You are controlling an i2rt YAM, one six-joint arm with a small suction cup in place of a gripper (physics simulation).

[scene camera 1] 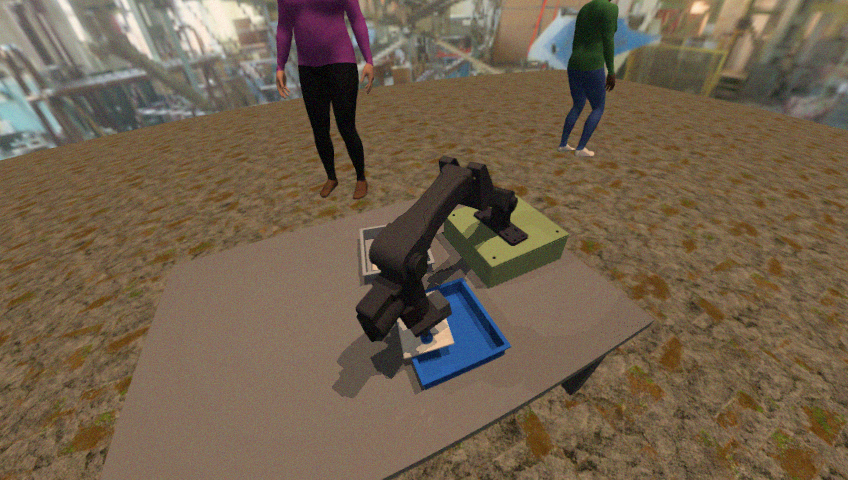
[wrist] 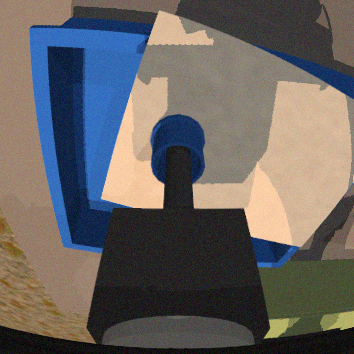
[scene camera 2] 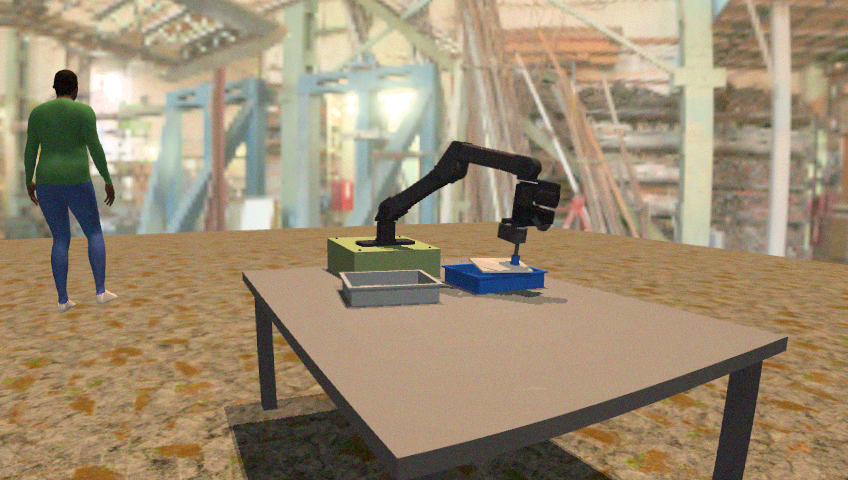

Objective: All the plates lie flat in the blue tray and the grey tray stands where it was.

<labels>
The suction cup shows in scene camera 1, in the wrist view and in scene camera 2 (509, 230). A blue tray shows in scene camera 1 (477, 340), in the wrist view (83, 70) and in scene camera 2 (468, 276). A grey tray shows in scene camera 1 and in scene camera 2; in the wrist view it is out of frame. The same spot on the suction cup: (wrist: 177, 129) is (scene camera 1: 421, 338). The same spot on the grey tray: (scene camera 1: 367, 235) is (scene camera 2: 350, 296).
</labels>
